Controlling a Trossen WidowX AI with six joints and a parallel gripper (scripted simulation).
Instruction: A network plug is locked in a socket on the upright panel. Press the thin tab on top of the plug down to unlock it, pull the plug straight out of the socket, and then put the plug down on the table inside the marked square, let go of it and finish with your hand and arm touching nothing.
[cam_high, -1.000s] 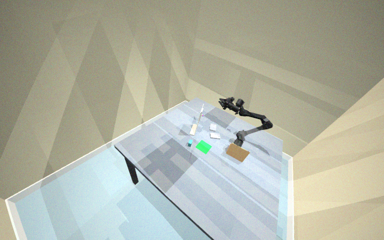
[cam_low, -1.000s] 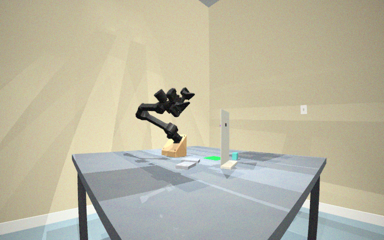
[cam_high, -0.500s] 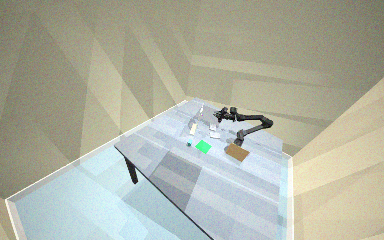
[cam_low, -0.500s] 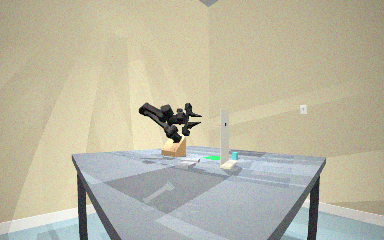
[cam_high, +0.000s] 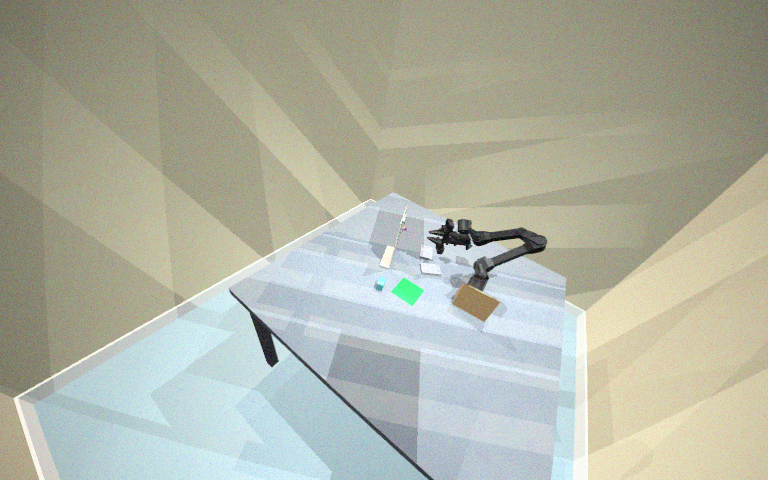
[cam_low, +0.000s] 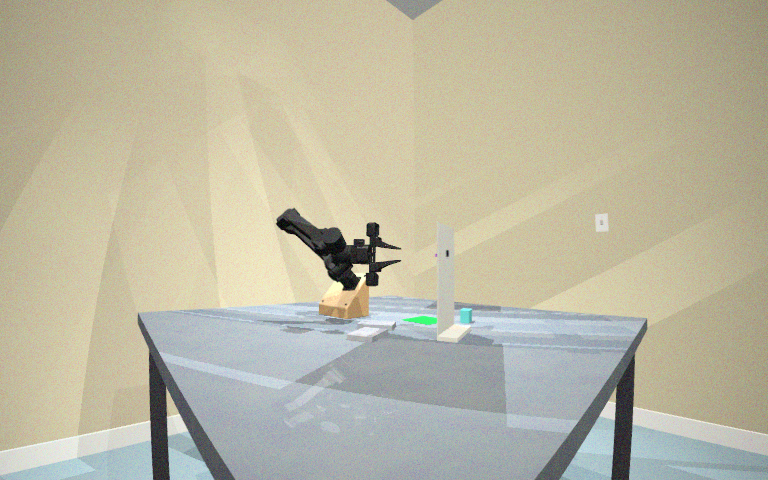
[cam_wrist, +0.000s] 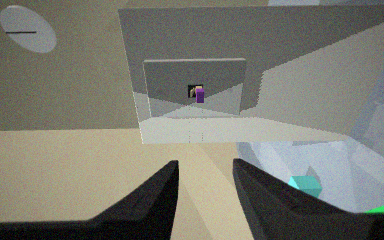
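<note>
Right now the purple plug is 120 mm ahead of my gripper tip and 30 mm to the left of it. The rest, counted from my gripper tip: grey upright panel 140 mm ahead, 30 mm to the left, 80 mm below; then green marked square 20 mm behind, 190 mm to the left, 220 mm below.
</note>
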